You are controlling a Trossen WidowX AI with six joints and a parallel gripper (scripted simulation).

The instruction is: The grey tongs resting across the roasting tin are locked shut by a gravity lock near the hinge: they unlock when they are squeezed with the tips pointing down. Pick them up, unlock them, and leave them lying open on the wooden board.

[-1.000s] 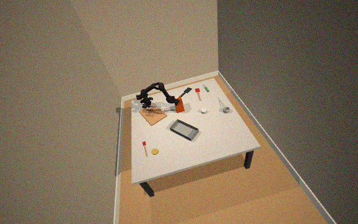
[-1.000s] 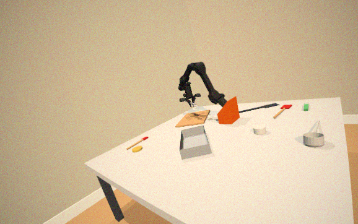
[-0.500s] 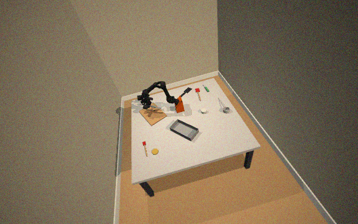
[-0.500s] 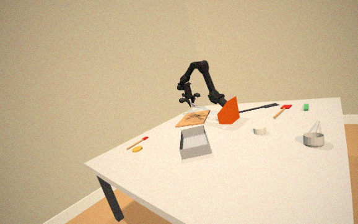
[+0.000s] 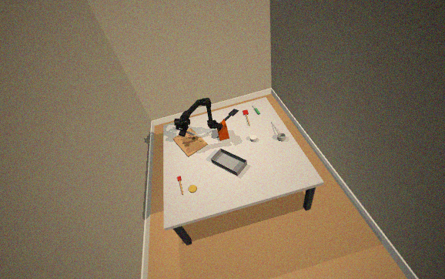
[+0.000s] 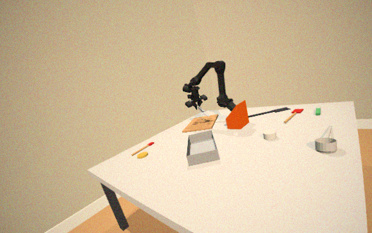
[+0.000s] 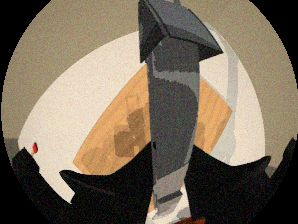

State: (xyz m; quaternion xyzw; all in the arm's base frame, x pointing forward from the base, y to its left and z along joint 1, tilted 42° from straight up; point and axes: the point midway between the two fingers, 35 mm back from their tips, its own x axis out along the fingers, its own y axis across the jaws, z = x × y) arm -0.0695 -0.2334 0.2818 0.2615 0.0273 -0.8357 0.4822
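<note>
The wooden board lies 2 cm ahead of my gripper tip, 2 cm to the left of it and 12 cm below it. Round my gripper tip: grey roasting tin 48 cm ahead, 31 cm to the left, 10 cm below; then red spatula 7 cm behind, 72 cm to the left, 12 cm below; then black spatula 17 cm behind, 54 cm to the left, 12 cm below.
</note>
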